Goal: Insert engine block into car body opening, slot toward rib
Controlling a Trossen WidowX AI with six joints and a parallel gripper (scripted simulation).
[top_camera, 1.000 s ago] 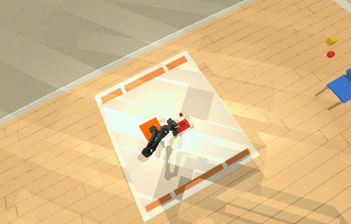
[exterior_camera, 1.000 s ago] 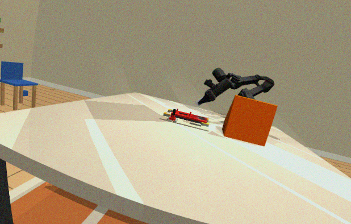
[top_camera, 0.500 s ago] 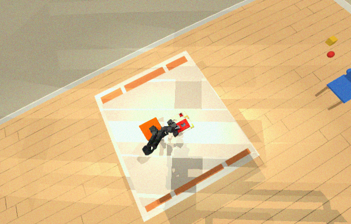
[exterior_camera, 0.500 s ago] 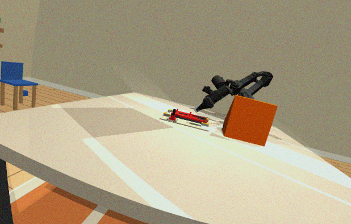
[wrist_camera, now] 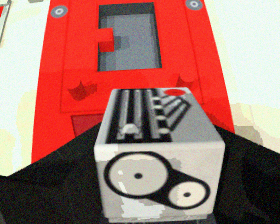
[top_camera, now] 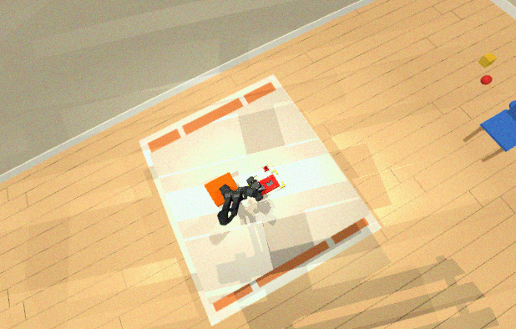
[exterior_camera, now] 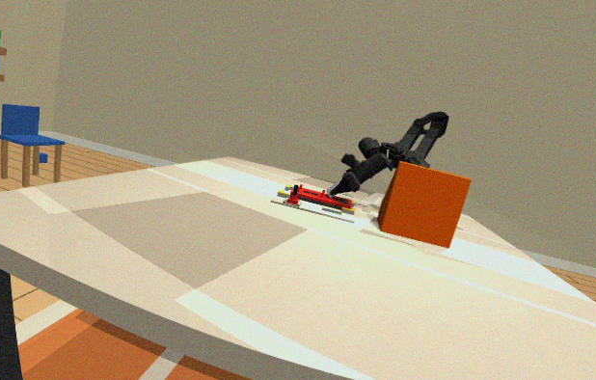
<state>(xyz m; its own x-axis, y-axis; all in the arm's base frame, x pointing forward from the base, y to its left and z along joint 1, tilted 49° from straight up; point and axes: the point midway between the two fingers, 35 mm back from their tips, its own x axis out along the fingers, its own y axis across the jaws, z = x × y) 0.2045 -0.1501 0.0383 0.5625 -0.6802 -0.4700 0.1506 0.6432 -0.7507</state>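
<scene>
Right now the engine block is 1 cm to the left of my gripper tip, 1 cm behind it and 1 cm above it.
</scene>
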